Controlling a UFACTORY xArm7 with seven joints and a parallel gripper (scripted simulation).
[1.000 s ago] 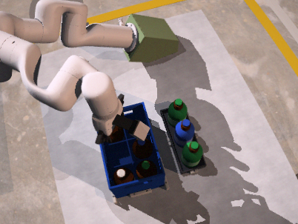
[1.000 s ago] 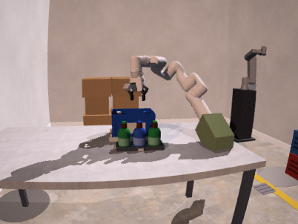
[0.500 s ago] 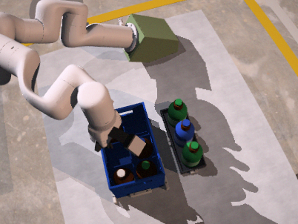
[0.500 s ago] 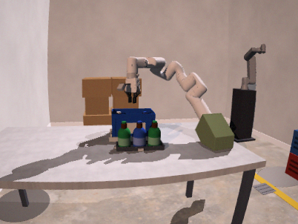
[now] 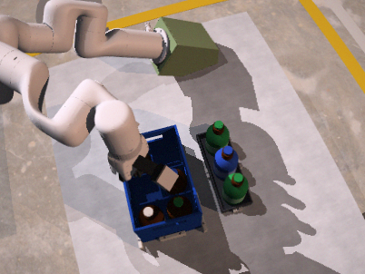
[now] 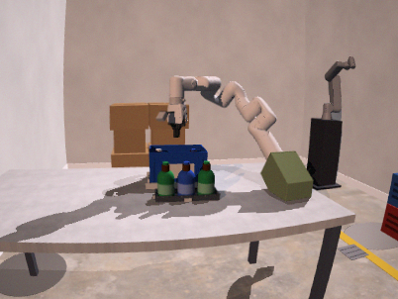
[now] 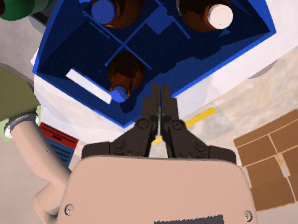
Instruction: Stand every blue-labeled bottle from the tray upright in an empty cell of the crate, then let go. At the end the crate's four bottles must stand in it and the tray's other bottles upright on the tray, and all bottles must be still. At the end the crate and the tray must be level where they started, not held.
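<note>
Now: hand 260 mm to the right of the blue-labeled bottle and 160 mm above it. Also, from my hand: black tray 10 mm behind, 260 mm to the left, 230 mm below; then blue crate 40 mm to the left, 160 mm below.
</note>
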